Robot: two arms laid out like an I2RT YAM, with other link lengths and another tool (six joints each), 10 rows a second.
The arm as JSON. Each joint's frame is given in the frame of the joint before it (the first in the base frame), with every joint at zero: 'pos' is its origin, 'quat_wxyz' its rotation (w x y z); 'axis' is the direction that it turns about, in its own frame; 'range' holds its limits. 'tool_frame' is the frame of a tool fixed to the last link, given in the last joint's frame.
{
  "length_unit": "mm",
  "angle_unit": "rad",
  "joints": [
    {
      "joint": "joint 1",
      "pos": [
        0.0,
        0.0,
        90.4
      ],
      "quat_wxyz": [
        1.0,
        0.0,
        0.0,
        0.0
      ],
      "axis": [
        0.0,
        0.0,
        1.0
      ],
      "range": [
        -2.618,
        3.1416
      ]
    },
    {
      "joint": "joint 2",
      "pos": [
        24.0,
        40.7,
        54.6
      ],
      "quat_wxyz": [
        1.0,
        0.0,
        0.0,
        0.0
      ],
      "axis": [
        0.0,
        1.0,
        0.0
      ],
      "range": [
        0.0,
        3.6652
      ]
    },
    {
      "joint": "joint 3",
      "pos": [
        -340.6,
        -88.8,
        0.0
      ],
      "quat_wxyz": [
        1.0,
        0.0,
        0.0,
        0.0
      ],
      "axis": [
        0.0,
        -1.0,
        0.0
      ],
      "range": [
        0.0,
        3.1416
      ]
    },
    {
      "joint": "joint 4",
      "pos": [
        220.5,
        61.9,
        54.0
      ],
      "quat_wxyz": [
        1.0,
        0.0,
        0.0,
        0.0
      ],
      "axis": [
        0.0,
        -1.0,
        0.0
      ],
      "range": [
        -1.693,
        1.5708
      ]
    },
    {
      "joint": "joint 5",
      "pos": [
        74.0,
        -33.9,
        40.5
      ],
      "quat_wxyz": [
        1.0,
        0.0,
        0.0,
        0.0
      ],
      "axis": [
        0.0,
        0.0,
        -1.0
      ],
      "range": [
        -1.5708,
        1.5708
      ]
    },
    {
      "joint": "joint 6",
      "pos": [
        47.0,
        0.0,
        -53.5
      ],
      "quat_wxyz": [
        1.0,
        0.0,
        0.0,
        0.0
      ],
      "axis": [
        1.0,
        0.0,
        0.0
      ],
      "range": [
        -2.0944,
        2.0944
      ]
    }
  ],
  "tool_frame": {
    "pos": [
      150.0,
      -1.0,
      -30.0
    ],
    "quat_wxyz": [
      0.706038,
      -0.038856,
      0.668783,
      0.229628
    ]
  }
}
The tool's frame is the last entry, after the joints.
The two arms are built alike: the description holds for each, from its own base.
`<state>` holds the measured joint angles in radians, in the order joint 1, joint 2, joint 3, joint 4, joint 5, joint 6, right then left.
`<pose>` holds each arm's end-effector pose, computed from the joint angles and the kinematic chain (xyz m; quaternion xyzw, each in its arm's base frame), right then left.
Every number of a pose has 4 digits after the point. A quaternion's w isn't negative.
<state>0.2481 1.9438 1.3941 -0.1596 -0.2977 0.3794 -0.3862 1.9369 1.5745 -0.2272 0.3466 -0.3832</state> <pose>0.5063 0.1772 0.1928 0.0588 0.8182 0.4669 0.3301 0.4824 -0.3024 0.2599 0.1183 0.8834 -0.0933 0.4438</pose>
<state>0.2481 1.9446 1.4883 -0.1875 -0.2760 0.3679 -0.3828 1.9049 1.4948 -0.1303 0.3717 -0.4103</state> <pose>0.5264 0.1778 0.2237 0.0453 0.8066 0.4652 0.3619 0.4767 -0.3037 0.2639 0.1108 0.8754 -0.1136 0.4567</pose>
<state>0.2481 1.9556 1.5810 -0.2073 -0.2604 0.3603 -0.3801 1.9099 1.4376 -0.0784 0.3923 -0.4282</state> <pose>0.5455 0.1794 0.2517 0.0336 0.7938 0.4654 0.3901 0.4719 -0.3046 0.2487 0.1082 0.8797 -0.1238 0.4462</pose>
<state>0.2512 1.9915 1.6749 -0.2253 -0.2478 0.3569 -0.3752 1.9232 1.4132 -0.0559 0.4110 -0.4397</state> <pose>0.5652 0.1837 0.2676 0.0264 0.7851 0.4652 0.4080 0.4703 -0.3049 0.2370 0.1067 0.8843 -0.1309 0.4353</pose>
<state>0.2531 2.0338 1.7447 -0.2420 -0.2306 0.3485 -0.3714 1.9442 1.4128 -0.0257 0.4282 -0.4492</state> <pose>0.5813 0.1854 0.2693 0.0235 0.7845 0.4588 0.4165 0.4754 -0.3081 0.2325 0.1056 0.8831 -0.1399 0.4352</pose>
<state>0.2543 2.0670 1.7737 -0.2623 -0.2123 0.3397 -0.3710 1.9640 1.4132 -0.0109 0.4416 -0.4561</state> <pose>0.5883 0.1842 0.2575 0.0269 0.7930 0.4479 0.4121 0.4775 -0.3113 0.2257 0.1062 0.8846 -0.1460 0.4300</pose>
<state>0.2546 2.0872 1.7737 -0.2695 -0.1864 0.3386 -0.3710 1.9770 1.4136 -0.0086 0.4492 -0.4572</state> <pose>0.5914 0.1800 0.2434 0.0359 0.8020 0.4348 0.4081 0.4778 -0.3129 0.2198 0.1078 0.8867 -0.1482 0.4244</pose>
